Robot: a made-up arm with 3 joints. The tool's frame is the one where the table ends. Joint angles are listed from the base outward.
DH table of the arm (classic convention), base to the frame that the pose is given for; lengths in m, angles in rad. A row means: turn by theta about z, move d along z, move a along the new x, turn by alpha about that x. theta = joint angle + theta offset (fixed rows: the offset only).
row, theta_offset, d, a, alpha
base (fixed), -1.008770, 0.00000, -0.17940, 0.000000
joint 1, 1.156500, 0.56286, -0.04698, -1.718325
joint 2, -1.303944, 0.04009, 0.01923, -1.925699
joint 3, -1.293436, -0.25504, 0.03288, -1.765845
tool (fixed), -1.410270, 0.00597, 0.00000, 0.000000
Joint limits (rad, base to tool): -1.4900..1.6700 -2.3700..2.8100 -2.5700..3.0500
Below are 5 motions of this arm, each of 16 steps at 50 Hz.
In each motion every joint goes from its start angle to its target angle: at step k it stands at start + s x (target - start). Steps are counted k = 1, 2, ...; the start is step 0. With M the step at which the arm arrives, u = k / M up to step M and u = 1 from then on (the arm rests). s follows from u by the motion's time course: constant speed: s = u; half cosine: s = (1 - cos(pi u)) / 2; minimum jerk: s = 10 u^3 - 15 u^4 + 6 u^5.
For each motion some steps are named. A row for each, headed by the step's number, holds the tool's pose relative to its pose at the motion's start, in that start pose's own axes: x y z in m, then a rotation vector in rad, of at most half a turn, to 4 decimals.
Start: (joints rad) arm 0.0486 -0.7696 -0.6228
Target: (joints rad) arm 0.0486 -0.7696 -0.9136
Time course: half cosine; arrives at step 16
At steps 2, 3, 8, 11, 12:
2: -0.0001 0.0001 -0.0004 -0.0107 0.0017 0.0021
3: -0.0001 0.0002 -0.0008 -0.0237 0.0038 0.0047
8: -0.0008 0.0006 -0.0047 -0.1408 0.0228 0.0282
11: -0.0014 0.0007 -0.0074 -0.2190 0.0355 0.0438
12: -0.0015 0.0007 -0.0081 -0.2404 0.0389 0.0481

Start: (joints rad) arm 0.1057 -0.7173 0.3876
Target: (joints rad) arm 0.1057 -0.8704 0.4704
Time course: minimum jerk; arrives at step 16
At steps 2, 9, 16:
2: -0.0002 -0.0004 -0.0004 0.0021 -0.0022 0.0010
9: -0.0082 -0.0137 -0.0142 0.0810 -0.0822 0.0390
16: -0.0125 -0.0223 -0.0236 0.1319 -0.1321 0.0651

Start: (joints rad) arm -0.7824 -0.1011 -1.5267
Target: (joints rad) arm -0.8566 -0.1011 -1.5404
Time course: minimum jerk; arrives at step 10
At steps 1, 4, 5, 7, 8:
1: 0.0001 0.0000 0.0002 0.0000 0.0006 -0.0001
4: 0.0024 0.0005 0.0069 0.0013 0.0234 -0.0024
5: 0.0038 0.0007 0.0109 0.0020 0.0368 -0.0038
7: 0.0065 0.0012 0.0181 0.0034 0.0616 -0.0062
8: 0.0074 0.0013 0.0203 0.0039 0.0693 -0.0069

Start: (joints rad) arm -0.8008 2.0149 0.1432
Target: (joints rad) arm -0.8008 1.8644 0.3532
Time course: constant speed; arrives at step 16
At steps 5, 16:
5: -0.0038 -0.0049 -0.0071 0.0767 -0.0526 0.0031
16: -0.0111 -0.0160 -0.0238 0.2477 -0.1641 0.0189

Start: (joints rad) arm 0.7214 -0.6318 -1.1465
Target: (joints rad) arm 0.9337 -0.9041 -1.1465
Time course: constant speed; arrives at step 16
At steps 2, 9, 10, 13, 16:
2: -0.0028 0.0013 -0.0103 0.0137 -0.0421 -0.0130
9: -0.0088 0.0069 -0.0458 0.0679 -0.1868 -0.0596
10: -0.0092 0.0078 -0.0507 0.0765 -0.2071 -0.0664
13: -0.0097 0.0108 -0.0653 0.1034 -0.2675 -0.0870
16: -0.0093 0.0142 -0.0793 0.1321 -0.3269 -0.1079

